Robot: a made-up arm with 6 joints.
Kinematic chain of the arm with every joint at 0, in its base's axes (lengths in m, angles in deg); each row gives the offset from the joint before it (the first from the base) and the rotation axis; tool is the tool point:
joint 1: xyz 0 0 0.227 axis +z
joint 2: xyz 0 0 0 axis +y
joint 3: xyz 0 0 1.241 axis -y
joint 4: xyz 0 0 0 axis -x
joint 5: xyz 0.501 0 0 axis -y
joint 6: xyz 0 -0.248 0 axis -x
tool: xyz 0 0 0
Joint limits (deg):
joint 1: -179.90..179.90
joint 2: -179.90..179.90
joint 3: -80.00..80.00
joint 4: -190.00..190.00
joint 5: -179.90..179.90
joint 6: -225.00..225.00
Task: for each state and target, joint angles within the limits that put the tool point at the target. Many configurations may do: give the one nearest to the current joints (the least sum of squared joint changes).
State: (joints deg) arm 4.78 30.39 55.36 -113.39 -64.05 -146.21
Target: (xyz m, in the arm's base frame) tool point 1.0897 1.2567 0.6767
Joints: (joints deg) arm 44.95 64.46 78.90 -118.85 -64.05 -146.21
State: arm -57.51 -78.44 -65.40 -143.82 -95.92 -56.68
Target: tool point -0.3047 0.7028 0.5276
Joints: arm -50.11 -82.55 -53.33 -151.03 -95.92 -56.68
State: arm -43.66 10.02 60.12 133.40 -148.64 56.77
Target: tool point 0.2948 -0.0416 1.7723
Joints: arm -52.64 -9.09 14.10 147.46 -148.64 56.77
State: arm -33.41 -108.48 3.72 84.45 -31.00 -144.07
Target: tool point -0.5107 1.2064 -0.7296
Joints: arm -66.91 -142.71 7.81 90.79 -31.00 -144.07
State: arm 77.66 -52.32 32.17 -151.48 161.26 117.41
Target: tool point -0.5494 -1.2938 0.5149
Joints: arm 75.77 -99.34 23.19 -149.92 161.26 117.41
